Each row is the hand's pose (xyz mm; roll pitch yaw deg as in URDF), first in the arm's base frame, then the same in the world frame.
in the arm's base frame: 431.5 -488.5 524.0 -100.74 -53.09 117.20
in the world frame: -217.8 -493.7 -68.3 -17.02 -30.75 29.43
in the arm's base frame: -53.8 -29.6 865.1 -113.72 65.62 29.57
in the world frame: 28.0 14.0 426.0 41.43 50.55 155.72
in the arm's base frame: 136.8 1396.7 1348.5 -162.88 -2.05 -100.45
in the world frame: 968.5 1188.1 223.2 136.10 -20.77 -111.96
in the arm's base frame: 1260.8 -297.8 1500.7 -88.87 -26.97 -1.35
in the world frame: 1013.6 -763.2 -366.9 -103.12 33.81 -27.33
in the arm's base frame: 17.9 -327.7 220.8 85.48 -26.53 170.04
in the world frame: -592.9 -157.5 119.1 166.94 -70.43 75.44
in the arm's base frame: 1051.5 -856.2 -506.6 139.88 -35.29 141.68
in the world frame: -976.2 -820.4 -1016.9 -134.60 -46.89 53.85
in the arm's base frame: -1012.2 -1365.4 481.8 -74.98 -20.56 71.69
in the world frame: -1102.4 -861.6 1323.5 -22.78 14.77 43.73
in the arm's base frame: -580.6 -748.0 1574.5 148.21 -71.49 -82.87
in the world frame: 205.2 -635.4 1344.6 63.15 -27.72 -33.91
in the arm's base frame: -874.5 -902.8 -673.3 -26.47 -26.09 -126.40
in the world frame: -1898.8 -243.1 581.5 -104.29 -53.06 -95.65
